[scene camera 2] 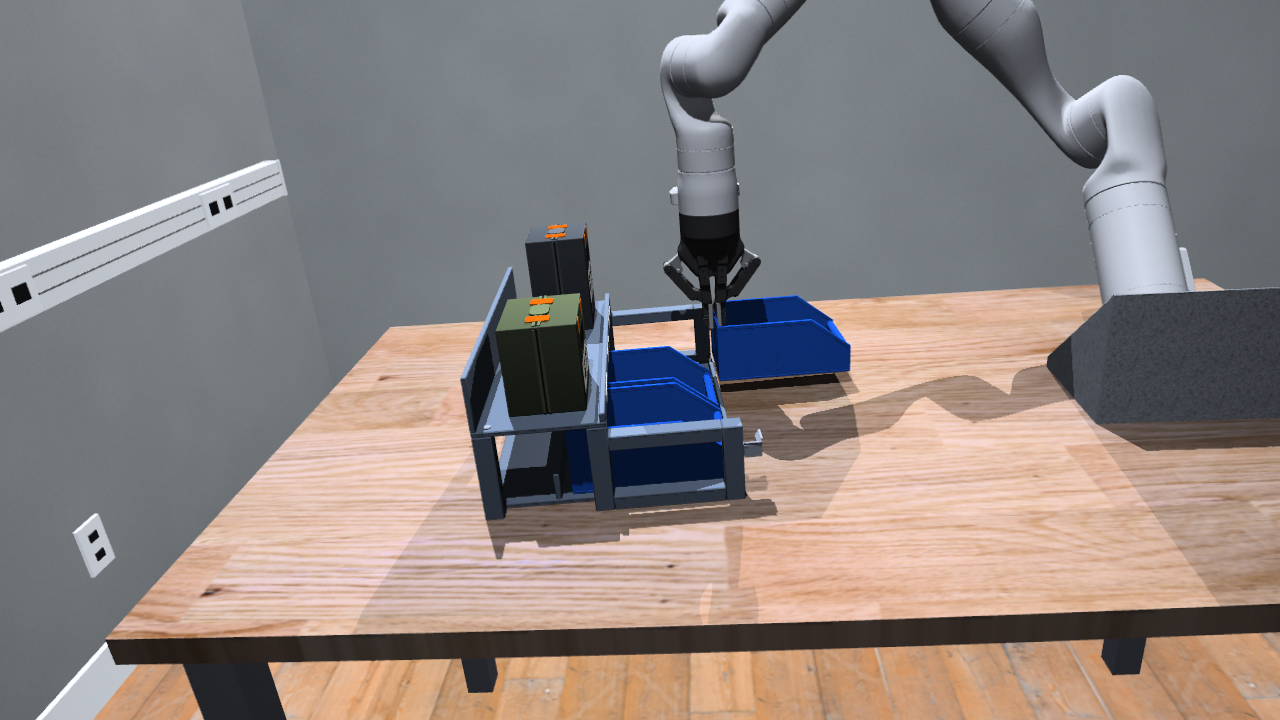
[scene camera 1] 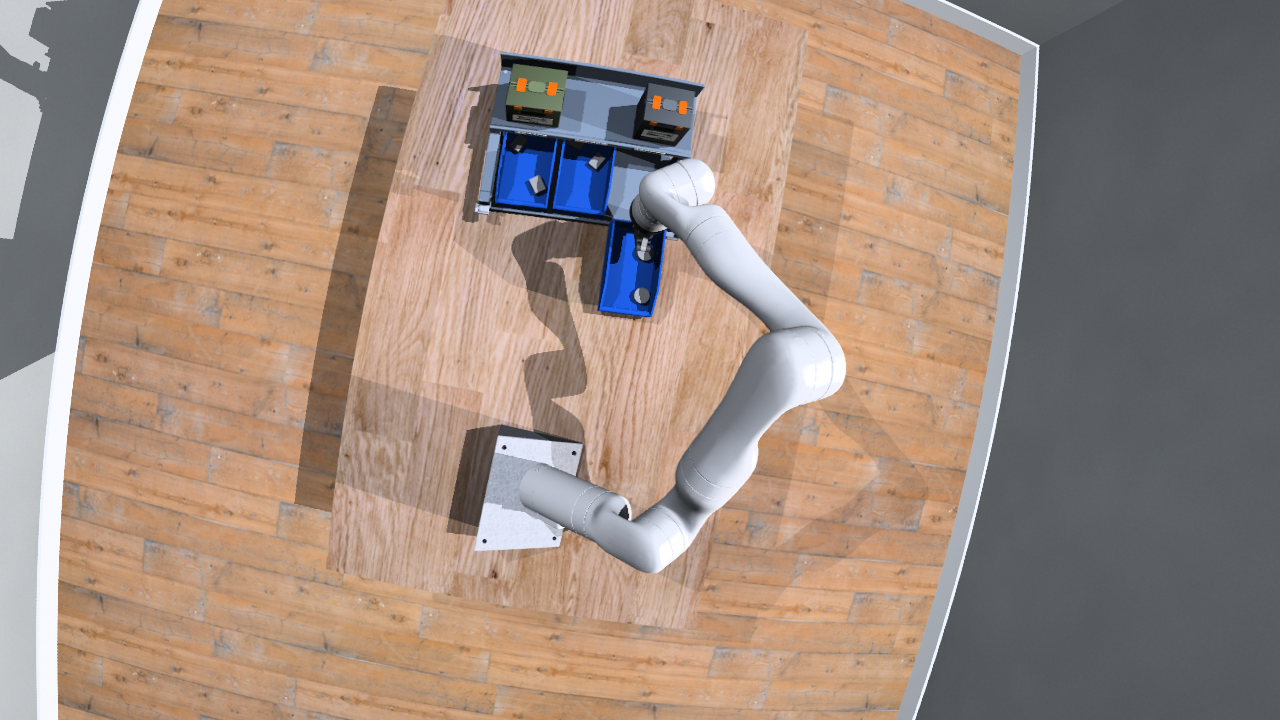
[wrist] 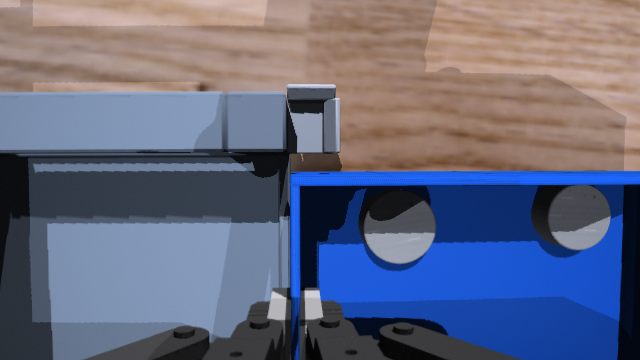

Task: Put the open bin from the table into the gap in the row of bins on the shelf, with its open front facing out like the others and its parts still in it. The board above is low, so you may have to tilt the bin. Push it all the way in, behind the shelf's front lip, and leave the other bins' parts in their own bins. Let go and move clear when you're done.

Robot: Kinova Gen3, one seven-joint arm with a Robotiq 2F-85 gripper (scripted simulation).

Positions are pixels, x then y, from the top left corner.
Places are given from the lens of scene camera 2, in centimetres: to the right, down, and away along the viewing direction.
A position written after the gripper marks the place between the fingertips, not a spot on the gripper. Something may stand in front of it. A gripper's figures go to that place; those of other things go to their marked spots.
gripper [scene camera 2: 715, 328]: 10, -4, 112
blue bin [scene camera 2: 769, 337]: 16, -3, 108
